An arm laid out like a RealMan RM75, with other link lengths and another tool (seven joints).
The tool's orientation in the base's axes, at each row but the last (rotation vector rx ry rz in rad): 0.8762 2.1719 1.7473; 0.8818 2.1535 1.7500; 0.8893 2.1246 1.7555; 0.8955 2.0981 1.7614; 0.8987 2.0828 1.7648; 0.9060 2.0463 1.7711; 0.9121 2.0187 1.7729; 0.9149 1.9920 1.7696
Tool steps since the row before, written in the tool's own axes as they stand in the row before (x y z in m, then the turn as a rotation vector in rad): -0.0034 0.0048 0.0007 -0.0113 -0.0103 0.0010; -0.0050 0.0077 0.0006 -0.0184 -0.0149 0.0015; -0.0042 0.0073 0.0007 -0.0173 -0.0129 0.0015; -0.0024 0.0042 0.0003 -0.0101 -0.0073 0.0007; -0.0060 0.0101 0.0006 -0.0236 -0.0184 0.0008; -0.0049 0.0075 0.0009 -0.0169 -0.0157 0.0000; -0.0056 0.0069 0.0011 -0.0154 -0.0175 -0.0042; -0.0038 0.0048 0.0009 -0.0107 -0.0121 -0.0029
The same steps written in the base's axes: 0.0046 -0.0008 0.0037 0.0063 -0.0068 -0.0122; 0.0066 -0.0016 0.0062 0.0108 -0.0110 -0.0180; 0.0058 -0.0013 0.0060 0.0106 -0.0102 -0.0159; 0.0032 -0.0009 0.0035 0.0061 -0.0061 -0.0090; 0.0078 -0.0025 0.0084 0.0135 -0.0149 -0.0222; 0.0063 -0.0020 0.0061 0.0086 -0.0113 -0.0182; 0.0067 -0.0025 0.0054 0.0045 -0.0136 -0.0188; 0.0046 -0.0017 0.0038 0.0031 -0.0095 -0.0130
